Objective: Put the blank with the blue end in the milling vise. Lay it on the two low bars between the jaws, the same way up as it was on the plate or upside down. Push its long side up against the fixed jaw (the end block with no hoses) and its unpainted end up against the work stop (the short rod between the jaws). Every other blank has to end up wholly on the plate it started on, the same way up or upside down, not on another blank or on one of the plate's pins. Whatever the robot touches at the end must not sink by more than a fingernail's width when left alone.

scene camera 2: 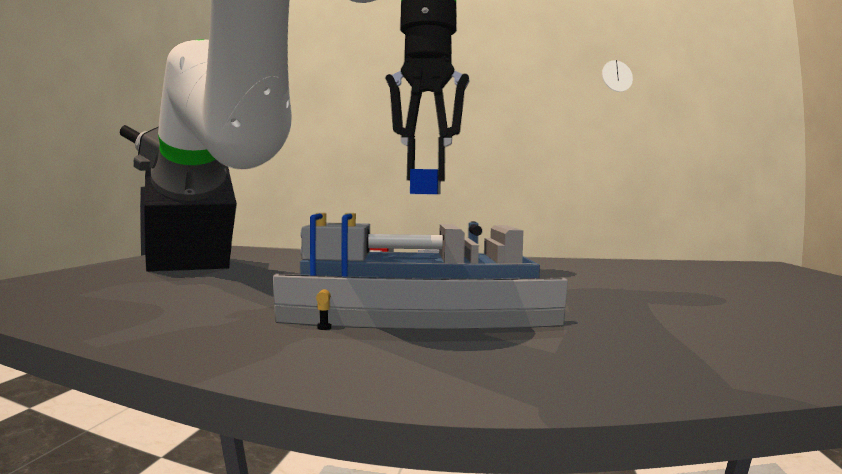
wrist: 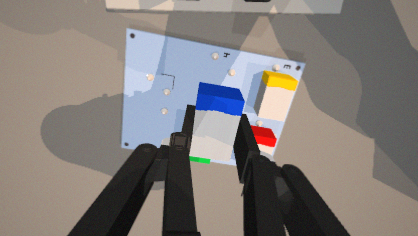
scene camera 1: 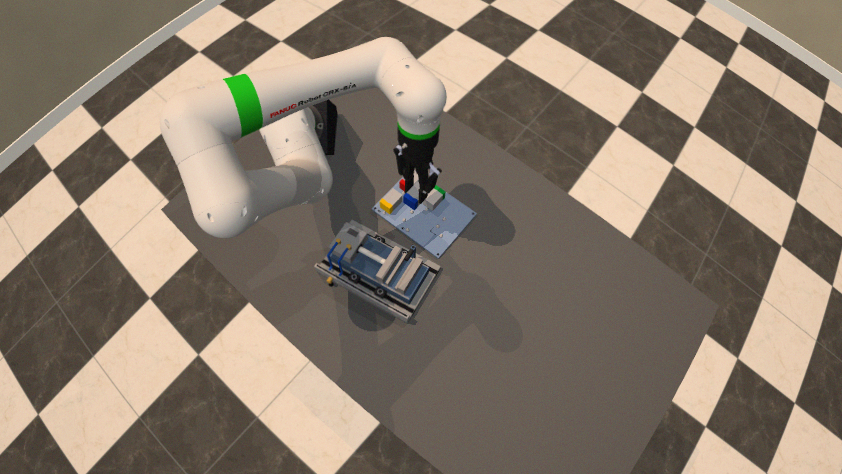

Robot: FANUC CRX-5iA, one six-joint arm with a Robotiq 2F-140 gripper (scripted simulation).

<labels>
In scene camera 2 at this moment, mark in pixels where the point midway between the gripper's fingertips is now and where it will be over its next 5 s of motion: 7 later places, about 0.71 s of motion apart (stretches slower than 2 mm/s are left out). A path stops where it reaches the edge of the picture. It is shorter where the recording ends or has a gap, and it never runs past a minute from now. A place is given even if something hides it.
My gripper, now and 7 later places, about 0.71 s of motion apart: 426, 180; 429, 181; 443, 182; 459, 182; 479, 184; 485, 184; 483, 184; 481, 184
</labels>
